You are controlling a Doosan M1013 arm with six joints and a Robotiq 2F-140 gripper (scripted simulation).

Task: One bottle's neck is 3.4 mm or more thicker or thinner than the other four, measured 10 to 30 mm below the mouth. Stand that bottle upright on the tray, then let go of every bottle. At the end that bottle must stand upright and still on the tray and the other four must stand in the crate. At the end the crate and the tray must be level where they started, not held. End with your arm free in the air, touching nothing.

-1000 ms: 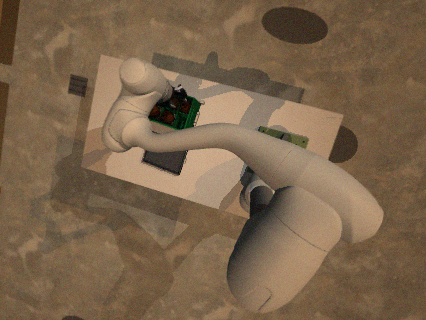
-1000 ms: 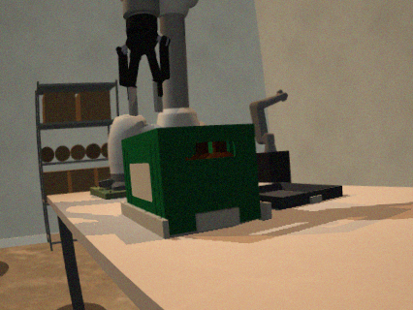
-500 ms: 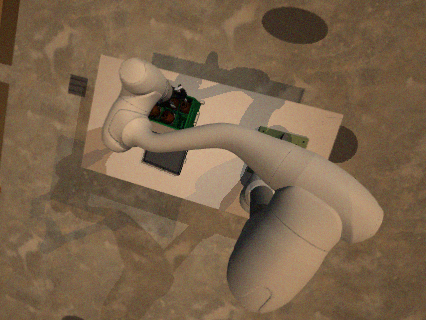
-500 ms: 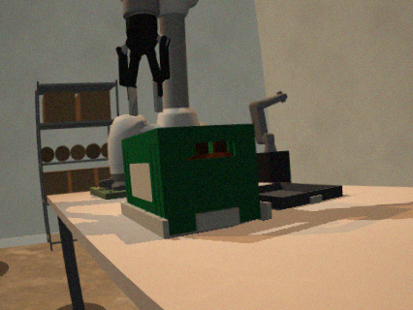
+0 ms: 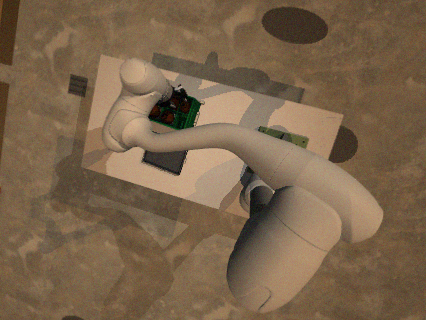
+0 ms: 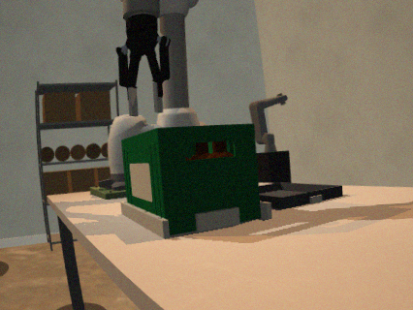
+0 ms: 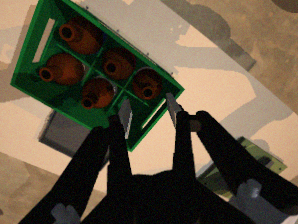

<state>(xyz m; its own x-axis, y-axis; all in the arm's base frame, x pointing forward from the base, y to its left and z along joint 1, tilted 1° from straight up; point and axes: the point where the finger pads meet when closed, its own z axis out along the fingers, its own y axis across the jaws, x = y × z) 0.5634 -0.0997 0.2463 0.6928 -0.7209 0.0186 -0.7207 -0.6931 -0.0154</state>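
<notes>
The brown bottle lies 80 mm ahead of my hand and 170 mm below it. Also, from my hand: green crate: 90 mm ahead, 40 mm to the left, 170 mm below; then dark tray: 70 mm ahead, 310 mm to the left, 240 mm below.
</notes>
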